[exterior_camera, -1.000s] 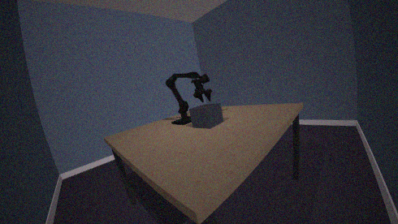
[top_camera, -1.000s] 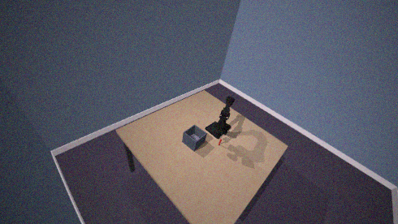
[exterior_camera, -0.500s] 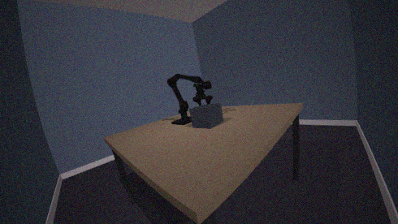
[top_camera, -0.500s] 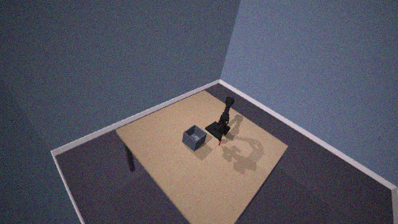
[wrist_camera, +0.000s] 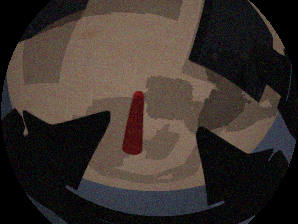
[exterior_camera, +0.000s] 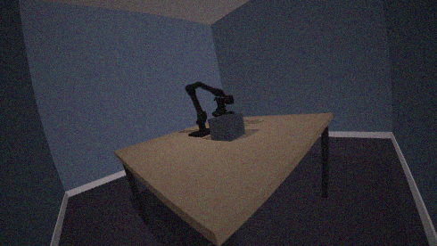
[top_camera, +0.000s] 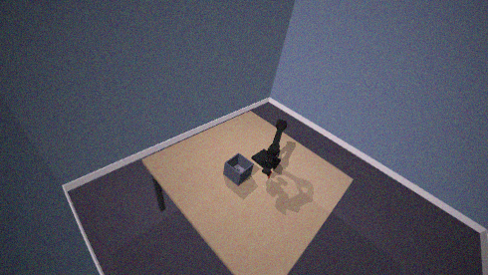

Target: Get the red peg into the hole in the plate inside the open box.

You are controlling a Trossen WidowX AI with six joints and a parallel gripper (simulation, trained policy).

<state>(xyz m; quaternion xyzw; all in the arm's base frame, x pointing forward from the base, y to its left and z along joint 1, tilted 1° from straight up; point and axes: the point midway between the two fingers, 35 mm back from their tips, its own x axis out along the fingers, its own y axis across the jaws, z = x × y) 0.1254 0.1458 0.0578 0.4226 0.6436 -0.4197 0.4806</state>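
The red peg is 2 cm ahead of my gripper tip and 1 cm below it.
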